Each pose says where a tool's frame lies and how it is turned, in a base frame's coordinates. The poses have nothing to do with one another.
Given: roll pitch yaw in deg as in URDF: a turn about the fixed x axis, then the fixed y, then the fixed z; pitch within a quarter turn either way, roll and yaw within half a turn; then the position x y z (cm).
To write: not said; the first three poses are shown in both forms.
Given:
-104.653 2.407 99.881 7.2 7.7 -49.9
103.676 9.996 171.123 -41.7 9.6 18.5
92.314 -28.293 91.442 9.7 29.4 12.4
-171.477 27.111 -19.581 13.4 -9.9 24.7
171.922 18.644 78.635 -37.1 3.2 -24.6
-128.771 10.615 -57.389 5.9 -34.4 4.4
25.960 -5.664 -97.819 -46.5 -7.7 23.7
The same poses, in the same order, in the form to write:
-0.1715 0.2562 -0.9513 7.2; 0.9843 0.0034 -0.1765 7.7; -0.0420 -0.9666 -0.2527 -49.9; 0 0 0 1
-0.9730 -0.1302 0.1905 -41.7; 0.1520 0.2596 0.9537 9.6; -0.1736 0.9569 -0.2328 18.5; 0 0 0 1
-0.0222 0.0523 0.9984 9.7; 0.8803 -0.4724 0.0443 29.4; 0.4740 0.8798 -0.0356 12.4; 0 0 0 1
0.8386 -0.3951 -0.3749 13.4; -0.2983 -0.9091 0.2907 -9.9; -0.4557 -0.1319 -0.8803 24.7; 0 0 0 1
0.1867 0.9795 0.0754 -37.1; 0.9289 -0.1511 -0.3380 3.2; -0.3197 0.1331 -0.9381 -24.6; 0 0 0 1
0.5297 -0.6049 0.5946 5.9; -0.8279 -0.2165 0.5173 -34.4; -0.1842 -0.7663 -0.6155 4.4; 0 0 0 1
-0.1354 0.8966 -0.4216 -46.5; -0.9859 -0.0795 0.1475 -7.7; 0.0987 0.4356 0.8947 23.7; 0 0 0 1

